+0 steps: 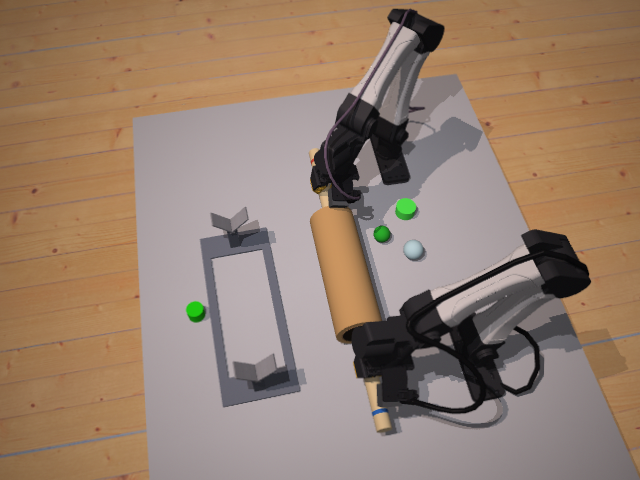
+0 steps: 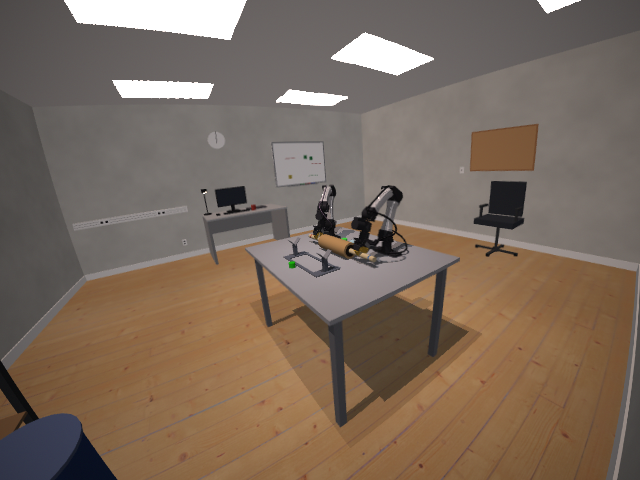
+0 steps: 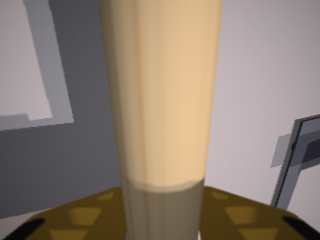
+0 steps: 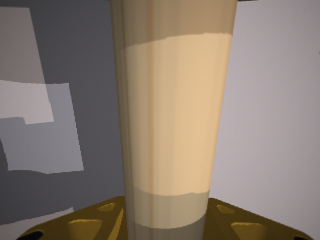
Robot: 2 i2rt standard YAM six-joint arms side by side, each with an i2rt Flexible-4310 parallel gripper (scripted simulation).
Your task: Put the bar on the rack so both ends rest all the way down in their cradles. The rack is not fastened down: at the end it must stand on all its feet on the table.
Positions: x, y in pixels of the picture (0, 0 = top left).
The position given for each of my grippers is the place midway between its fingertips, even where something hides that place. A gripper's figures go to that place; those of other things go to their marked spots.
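There is a grey rack [image 1: 267, 383] that I find 1.32 m from the lens. A bar [image 1: 351, 298] is 1.29 m from the lens, and my left gripper [image 1: 368, 373] is likewise 1.29 m from the lens.
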